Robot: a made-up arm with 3 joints. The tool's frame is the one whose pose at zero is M. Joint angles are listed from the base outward.
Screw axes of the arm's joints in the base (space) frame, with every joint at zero. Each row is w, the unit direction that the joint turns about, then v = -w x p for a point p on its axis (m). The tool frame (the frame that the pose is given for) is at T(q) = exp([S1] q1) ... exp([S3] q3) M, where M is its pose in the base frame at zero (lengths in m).
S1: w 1 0 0 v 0 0.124 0
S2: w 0 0 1 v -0.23 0.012 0
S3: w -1 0 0 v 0 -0.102 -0.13
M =
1 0 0 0.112
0 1 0 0.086
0 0 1 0.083
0 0 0 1
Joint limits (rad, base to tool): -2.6..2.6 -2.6..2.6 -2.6..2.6
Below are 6 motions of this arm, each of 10 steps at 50 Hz.
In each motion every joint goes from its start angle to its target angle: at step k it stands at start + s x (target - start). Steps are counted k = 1, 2, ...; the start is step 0. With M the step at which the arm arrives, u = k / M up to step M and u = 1 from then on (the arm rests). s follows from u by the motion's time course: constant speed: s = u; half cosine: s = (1 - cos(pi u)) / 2; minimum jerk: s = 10 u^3 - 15 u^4 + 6 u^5.
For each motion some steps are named. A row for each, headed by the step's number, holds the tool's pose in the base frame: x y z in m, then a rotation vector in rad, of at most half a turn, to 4 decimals.
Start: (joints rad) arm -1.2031 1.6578 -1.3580
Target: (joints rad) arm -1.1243 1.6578 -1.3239
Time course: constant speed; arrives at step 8
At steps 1, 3, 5, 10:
1: -0.1872 0.1273 0.3044 0.1219 1.5864 0.4861
3: -0.1890 0.1231 0.3068 0.1304 1.5796 0.5085
5: -0.1907 0.1189 0.3091 0.1389 1.5725 0.5308
10: -0.1933 0.1125 0.3124 0.1516 1.5612 0.5641

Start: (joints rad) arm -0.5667 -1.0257 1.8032
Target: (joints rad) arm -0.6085 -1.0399 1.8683
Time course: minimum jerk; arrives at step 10
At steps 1, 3, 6, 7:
1: 0.0793 -0.3920 0.1036 -2.1143 0.7449 -1.0471
3: 0.0774 -0.3928 0.1074 -2.1272 0.7508 -1.0513
6: 0.0708 -0.3951 0.1203 -2.1701 0.7709 -1.0658
7: 0.0688 -0.3957 0.1242 -2.1827 0.7770 -1.0701

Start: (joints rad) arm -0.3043 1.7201 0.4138
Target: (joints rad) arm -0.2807 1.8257 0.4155
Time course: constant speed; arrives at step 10
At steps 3, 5, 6, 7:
3: -0.3197 -0.1902 0.0501 -0.5170 -0.1042 1.7775
5: -0.3210 -0.1961 0.0510 -0.5089 -0.1100 1.7980
6: -0.3217 -0.1991 0.0515 -0.5048 -0.1129 1.8083
7: -0.3223 -0.2020 0.0519 -0.5008 -0.1158 1.8186

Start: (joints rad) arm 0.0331 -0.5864 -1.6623
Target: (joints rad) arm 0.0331 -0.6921 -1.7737
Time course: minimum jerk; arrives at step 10
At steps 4, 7, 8, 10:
4: 0.1421 -0.2339 0.3110 1.6689 -0.5192 -0.4727
7: 0.1342 -0.2521 0.3096 1.7123 -0.5845 -0.5019
8: 0.1324 -0.2556 0.3092 1.7208 -0.5980 -0.5075
10: 0.1314 -0.2576 0.3090 1.7255 -0.6056 -0.5106

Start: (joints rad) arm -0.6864 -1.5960 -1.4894
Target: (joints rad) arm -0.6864 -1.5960 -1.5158
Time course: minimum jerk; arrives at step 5
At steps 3, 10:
3: 0.1175 -0.1545 0.4992 0.6355 -1.4530 -0.7452
10: 0.1157 -0.1543 0.4994 0.6419 -1.4568 -0.7394

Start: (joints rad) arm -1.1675 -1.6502 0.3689
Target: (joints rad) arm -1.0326 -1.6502 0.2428
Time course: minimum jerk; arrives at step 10
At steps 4, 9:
4: 0.2755 -0.2618 0.4170 -1.0869 -0.6863 -1.6328
9: 0.2822 -0.2728 0.4012 -0.9597 -0.6705 -1.6086

